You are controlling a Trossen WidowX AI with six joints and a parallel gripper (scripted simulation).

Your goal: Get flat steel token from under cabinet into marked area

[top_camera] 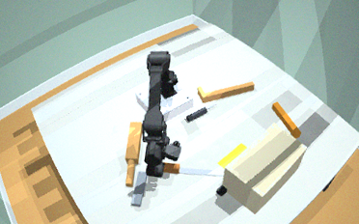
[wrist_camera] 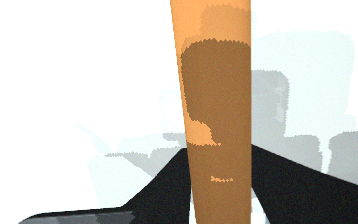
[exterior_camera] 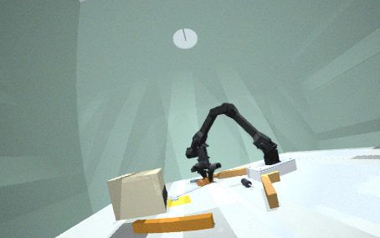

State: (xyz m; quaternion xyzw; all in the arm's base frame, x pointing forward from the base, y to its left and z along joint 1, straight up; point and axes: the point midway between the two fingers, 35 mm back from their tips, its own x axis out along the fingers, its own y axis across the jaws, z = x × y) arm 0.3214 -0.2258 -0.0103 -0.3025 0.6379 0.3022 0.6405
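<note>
The orange paddle is 100 mm behind my gripper tip, 80 mm to the right of it and 10 mm above it. Also, from my gripper tip: orange bar: 110 mm ahead, 620 mm to the left, 10 mm above; grey flat bar: 50 mm ahead, 120 mm to the right.
</note>
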